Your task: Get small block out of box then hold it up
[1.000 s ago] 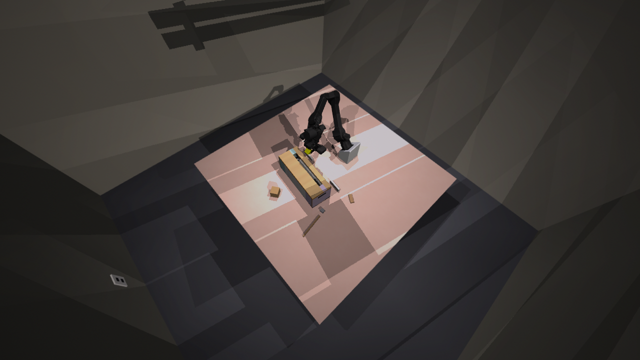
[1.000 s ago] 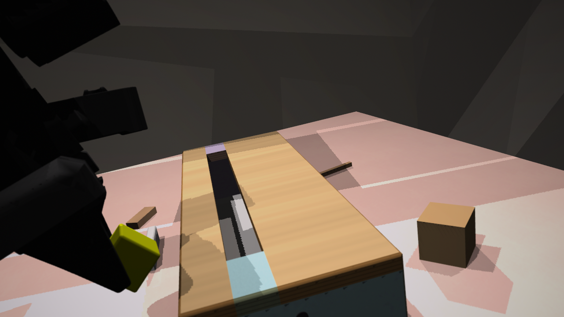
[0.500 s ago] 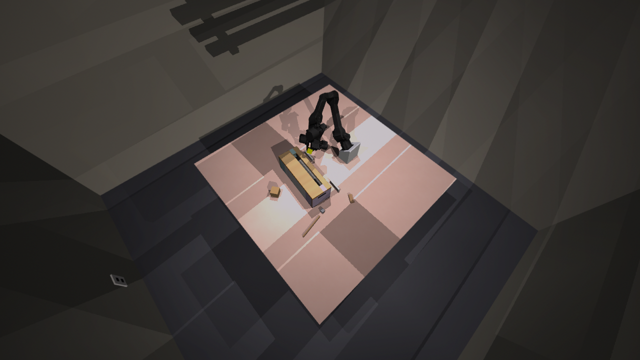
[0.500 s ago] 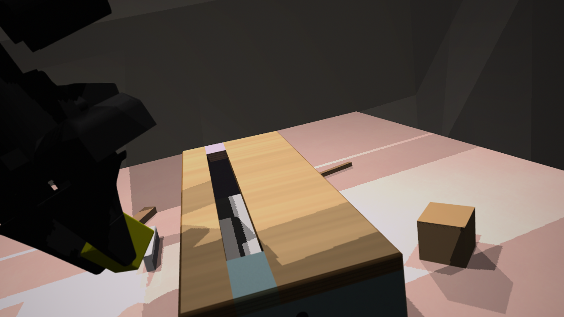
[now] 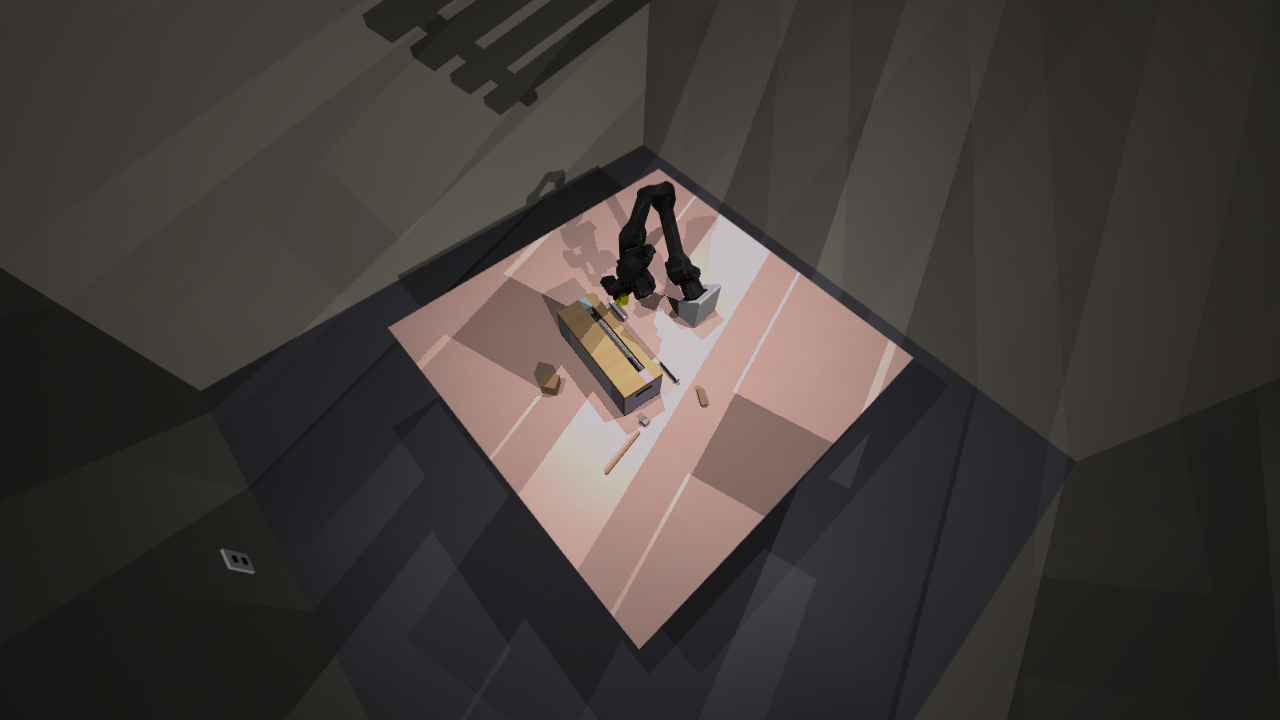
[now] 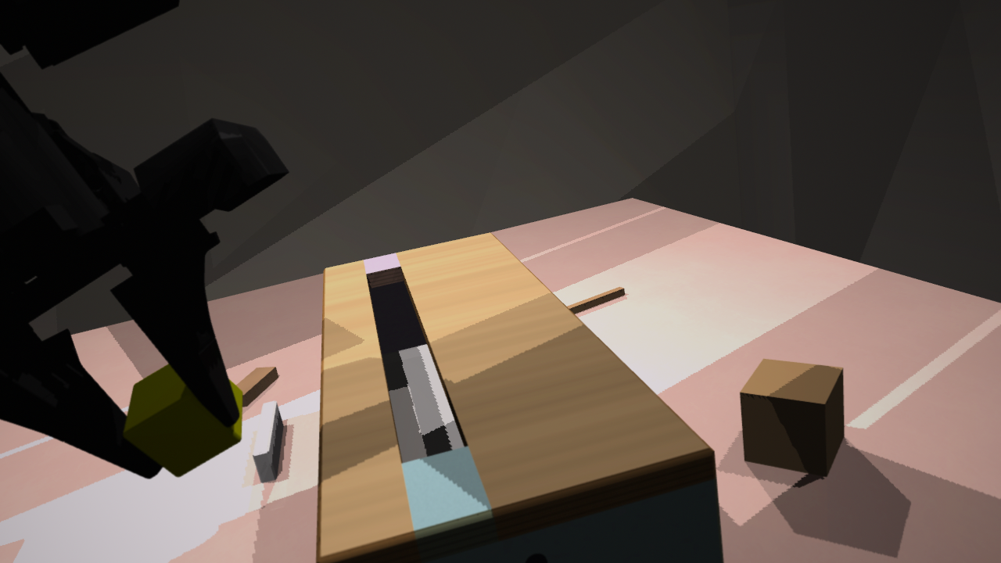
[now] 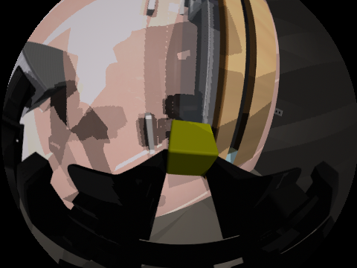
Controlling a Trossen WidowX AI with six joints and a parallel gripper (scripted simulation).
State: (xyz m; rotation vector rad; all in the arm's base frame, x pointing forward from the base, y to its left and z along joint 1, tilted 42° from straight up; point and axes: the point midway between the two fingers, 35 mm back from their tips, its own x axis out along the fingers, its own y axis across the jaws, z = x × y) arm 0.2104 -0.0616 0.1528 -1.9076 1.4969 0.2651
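The yellow block lies 10 mm to the left of my gripper tip and 10 mm above it. From my gripper tip the other things lie so: grey piece: 220 mm ahead, 320 mm to the left, 140 mm below; then wooden-topped box: 100 mm ahead, 100 mm to the left, 80 mm below; then brown cube: 340 mm ahead, 20 mm to the left, 120 mm below.
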